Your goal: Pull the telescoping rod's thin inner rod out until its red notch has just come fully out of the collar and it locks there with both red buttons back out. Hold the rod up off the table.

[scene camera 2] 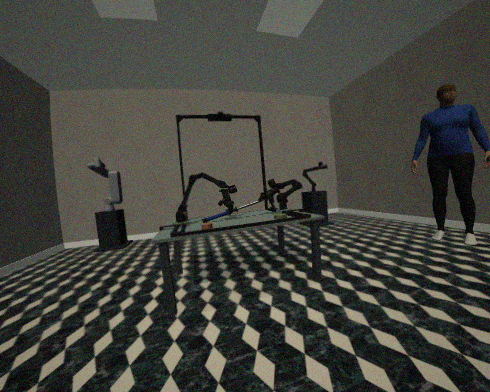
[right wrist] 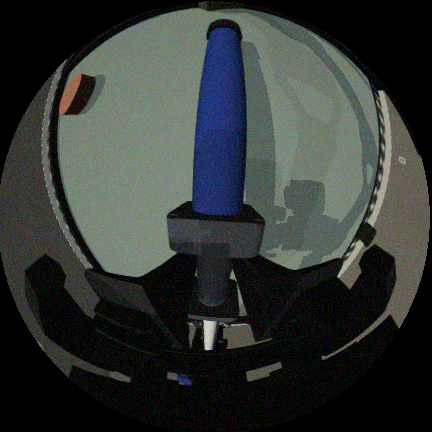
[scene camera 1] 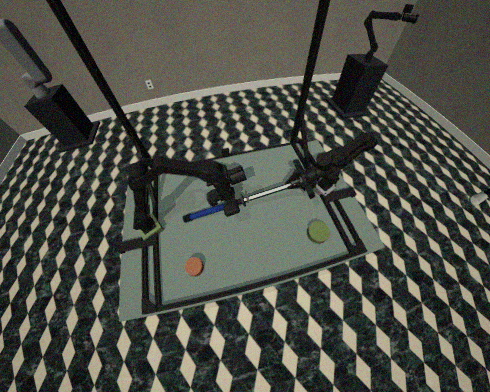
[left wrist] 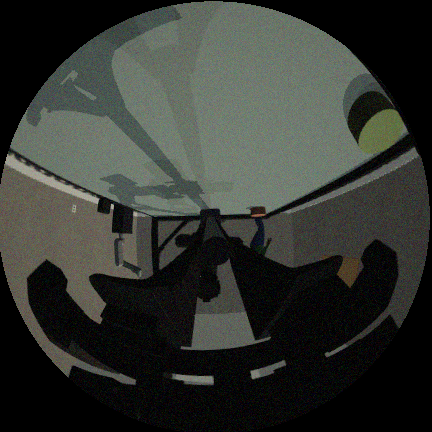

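Observation:
The rod's blue handle (scene camera 1: pixel 205 212) (scene camera 2: pixel 215 216) (right wrist: pixel 220 125) slants down to the picture's left, its black-capped end low over the table. The white inner rod (scene camera 1: pixel 270 191) (scene camera 2: pixel 247 204) (right wrist: pixel 210 335) reaches up to the right. My right gripper (scene camera 1: pixel 231 206) (scene camera 2: pixel 229 211) (right wrist: pixel 212 246) is shut on the dark collar neck, between the black block (right wrist: pixel 215 235) and a dark plate (right wrist: pixel 212 310). A speck of red shows by a finger; the buttons are otherwise hidden. My left gripper (scene camera 1: pixel 295 184) (scene camera 2: pixel 261 200) (left wrist: pixel 213 244) is shut on the inner rod's far end. I cannot see the red notch.
An orange disc (scene camera 1: pixel 194 266) (scene camera 2: pixel 207 226) (left wrist: pixel 258 211) (right wrist: pixel 72 95) and a green disc (scene camera 1: pixel 318 231) (scene camera 2: pixel 281 216) (left wrist: pixel 381 131) lie toward the table's front. Black gantry posts (scene camera 1: pixel 101 80) (scene camera 1: pixel 311 65) rise behind. A person (scene camera 2: pixel 450 132) stands at the right, away from the table.

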